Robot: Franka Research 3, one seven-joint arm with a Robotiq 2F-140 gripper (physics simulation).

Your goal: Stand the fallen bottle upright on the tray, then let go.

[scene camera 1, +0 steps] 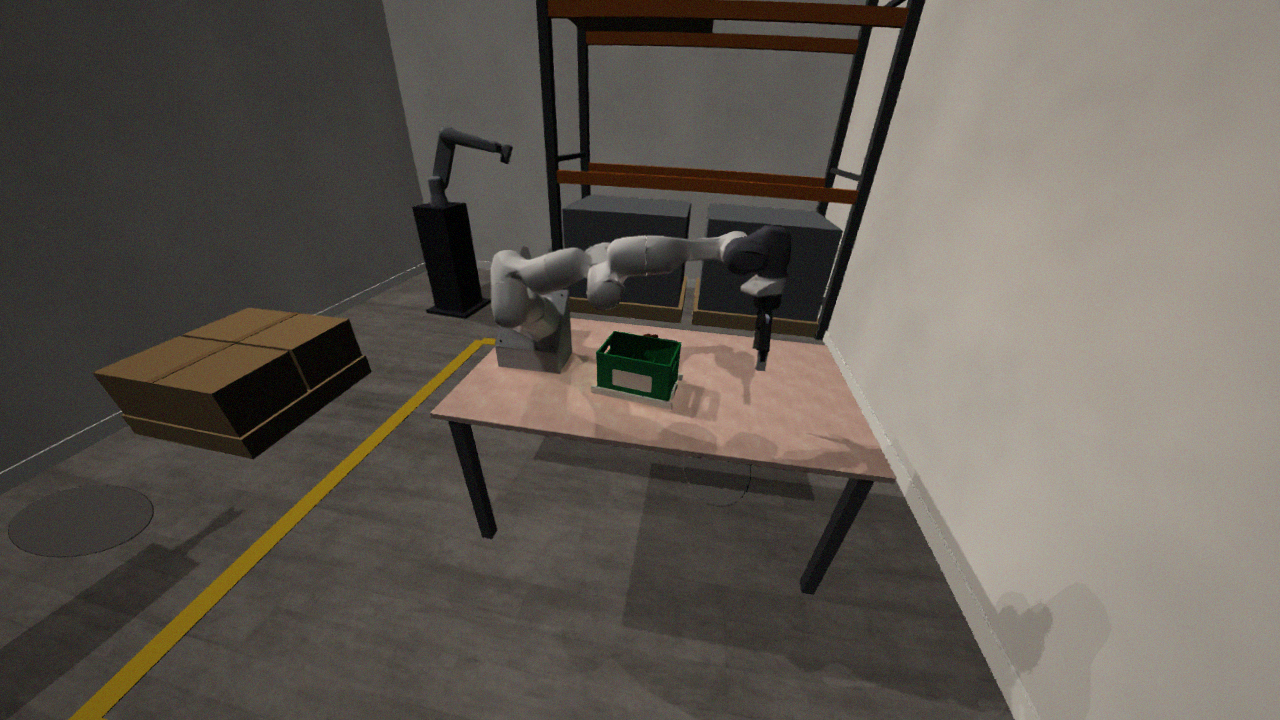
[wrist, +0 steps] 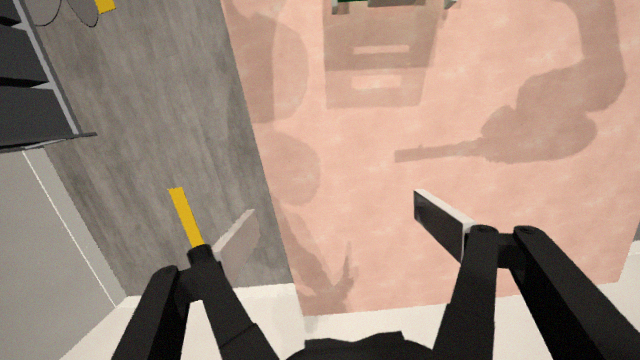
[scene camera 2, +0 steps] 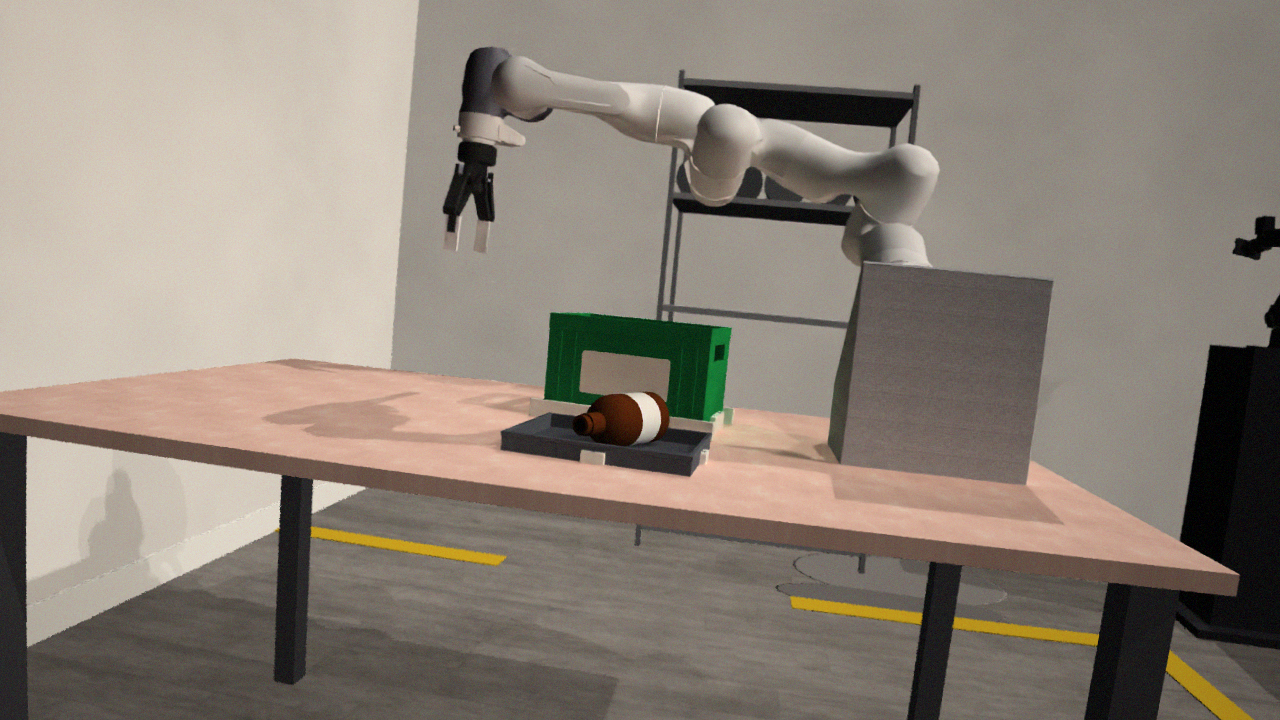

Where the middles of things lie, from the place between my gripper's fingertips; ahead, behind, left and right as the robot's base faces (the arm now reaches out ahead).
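Scene:
The brown bottle point(scene camera 2: 626, 419) is there for me to see, a good way below my hand, far to the left of it and also far behind it.

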